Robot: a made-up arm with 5 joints.
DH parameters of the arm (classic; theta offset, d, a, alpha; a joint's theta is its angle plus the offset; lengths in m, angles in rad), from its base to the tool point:
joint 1: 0 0.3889 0 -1.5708
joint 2: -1.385 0 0.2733 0
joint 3: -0.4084 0 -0.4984 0
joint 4: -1.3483 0 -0.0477 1.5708
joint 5: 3.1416 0.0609 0 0
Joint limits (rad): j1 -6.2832..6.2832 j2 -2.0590..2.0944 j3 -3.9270..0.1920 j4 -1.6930..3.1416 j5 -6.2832..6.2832
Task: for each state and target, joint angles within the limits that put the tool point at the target. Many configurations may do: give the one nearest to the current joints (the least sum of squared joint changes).
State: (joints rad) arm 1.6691 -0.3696 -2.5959 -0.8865 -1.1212
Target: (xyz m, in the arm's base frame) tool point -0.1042 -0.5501 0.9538
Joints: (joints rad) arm 1.3836 -0.8076 -2.8345 -0.8172 -1.1212
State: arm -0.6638 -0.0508 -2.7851 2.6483 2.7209
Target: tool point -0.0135 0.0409 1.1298
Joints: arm -1.2519 -0.2349 -2.8955 2.4773 2.7209
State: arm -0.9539 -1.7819 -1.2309 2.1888 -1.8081
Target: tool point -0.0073 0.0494 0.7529
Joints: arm -1.4241 -1.9786 -0.6205 2.3777 -1.8081
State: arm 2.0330 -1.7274 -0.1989 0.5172 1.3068
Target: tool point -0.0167 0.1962 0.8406
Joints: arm 1.6557 -1.3975 -0.6187 0.4579 1.3068
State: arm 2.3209 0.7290 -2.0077 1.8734 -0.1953
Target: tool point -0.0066 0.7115 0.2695
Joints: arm 1.5801 0.9514 -1.9782 1.8127 -0.1953
